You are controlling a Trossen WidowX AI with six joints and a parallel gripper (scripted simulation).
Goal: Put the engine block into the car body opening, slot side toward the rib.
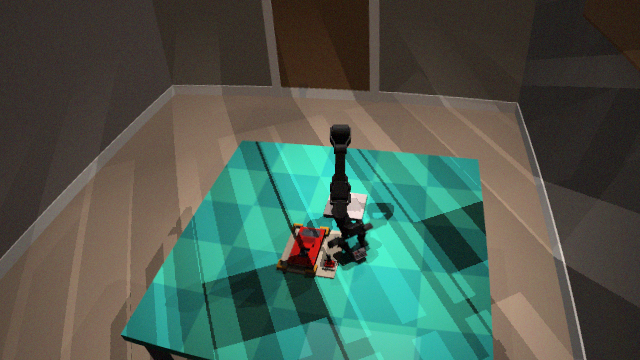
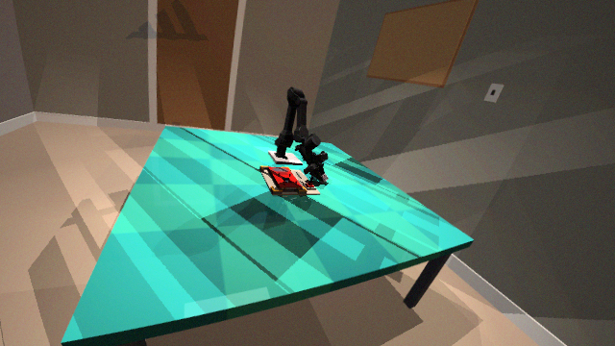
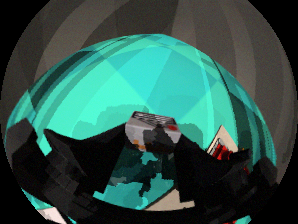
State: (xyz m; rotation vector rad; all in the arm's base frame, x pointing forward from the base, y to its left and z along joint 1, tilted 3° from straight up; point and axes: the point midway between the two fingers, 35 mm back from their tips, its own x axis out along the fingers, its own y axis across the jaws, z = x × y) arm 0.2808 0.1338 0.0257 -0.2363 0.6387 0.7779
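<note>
Right now my gripper tip is right at the engine block. Also, from my gripper tip: beige base plate (21 cm to the right, 1 cm below, 1 cm ahead).
</note>
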